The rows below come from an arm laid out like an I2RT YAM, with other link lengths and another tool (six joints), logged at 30 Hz.
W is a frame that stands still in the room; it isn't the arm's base.
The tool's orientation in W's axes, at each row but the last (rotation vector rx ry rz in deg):
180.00, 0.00, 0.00
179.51, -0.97, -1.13
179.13, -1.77, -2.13
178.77, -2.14, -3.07
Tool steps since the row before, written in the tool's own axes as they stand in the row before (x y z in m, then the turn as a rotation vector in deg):
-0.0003, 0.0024, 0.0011, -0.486, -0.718, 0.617
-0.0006, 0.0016, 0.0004, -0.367, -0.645, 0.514
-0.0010, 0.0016, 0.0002, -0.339, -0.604, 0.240
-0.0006, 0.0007, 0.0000, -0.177, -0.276, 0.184
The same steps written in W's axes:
-0.0003, -0.0024, -0.0011, -0.486, 0.718, -0.617
-0.0006, -0.0016, -0.0004, -0.367, 0.645, -0.515
-0.0010, -0.0016, -0.0002, -0.333, 0.607, -0.241
-0.0006, -0.0007, 0.0000, -0.177, 0.276, -0.184

